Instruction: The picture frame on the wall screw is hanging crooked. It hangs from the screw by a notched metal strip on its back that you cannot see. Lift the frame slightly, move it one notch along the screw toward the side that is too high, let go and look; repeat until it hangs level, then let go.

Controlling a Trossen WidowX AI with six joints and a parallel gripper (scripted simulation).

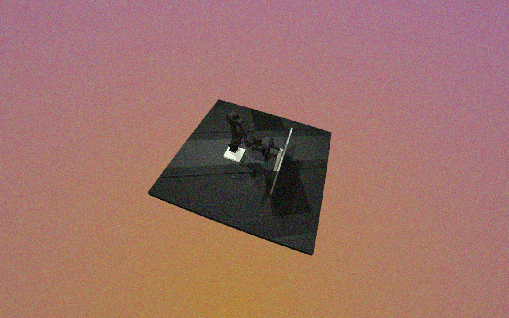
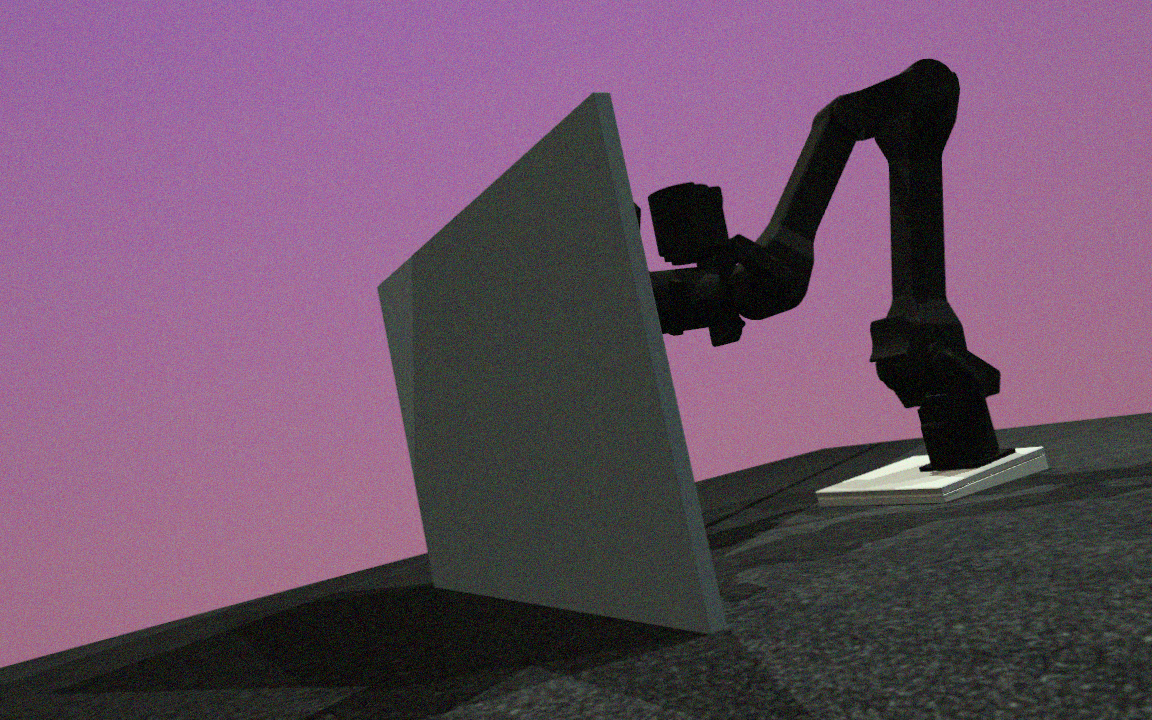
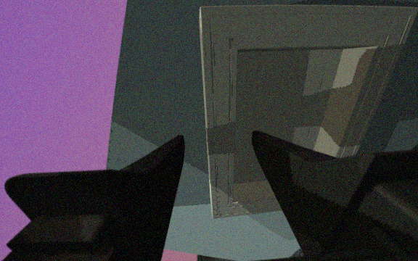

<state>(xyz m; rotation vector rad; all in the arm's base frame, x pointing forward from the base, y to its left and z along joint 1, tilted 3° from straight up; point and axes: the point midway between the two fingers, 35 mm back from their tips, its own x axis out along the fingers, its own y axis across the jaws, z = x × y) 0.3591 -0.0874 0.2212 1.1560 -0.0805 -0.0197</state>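
Right now my gripper tip is 50 mm above the picture frame, 20 mm to the left of it and 10 mm short of it. The rest, counted from my gripper tip: wall panel (70 mm below, 30 mm ahead, 10 mm to the right).
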